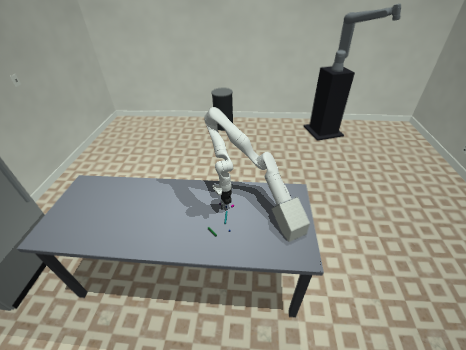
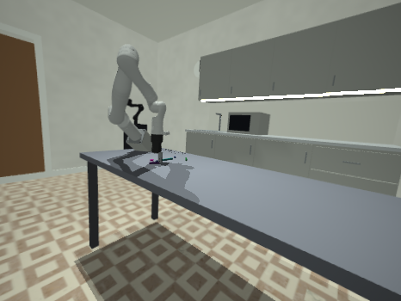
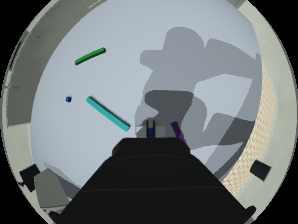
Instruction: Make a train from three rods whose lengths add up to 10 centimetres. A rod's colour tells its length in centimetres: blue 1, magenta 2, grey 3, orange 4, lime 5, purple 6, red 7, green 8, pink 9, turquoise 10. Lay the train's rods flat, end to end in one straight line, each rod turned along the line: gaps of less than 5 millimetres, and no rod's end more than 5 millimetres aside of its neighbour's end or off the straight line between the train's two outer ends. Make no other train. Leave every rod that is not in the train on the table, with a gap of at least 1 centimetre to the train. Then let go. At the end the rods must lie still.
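My hand is 60 mm to the left of the purple rod, 10 mm past it and 10 mm above it. Round my hand: magenta rod: 60 mm behind, 10 mm below; then turquoise rod: 80 mm to the left, 10 mm below; then green rod: 170 mm to the left, 110 mm ahead, 10 mm below.
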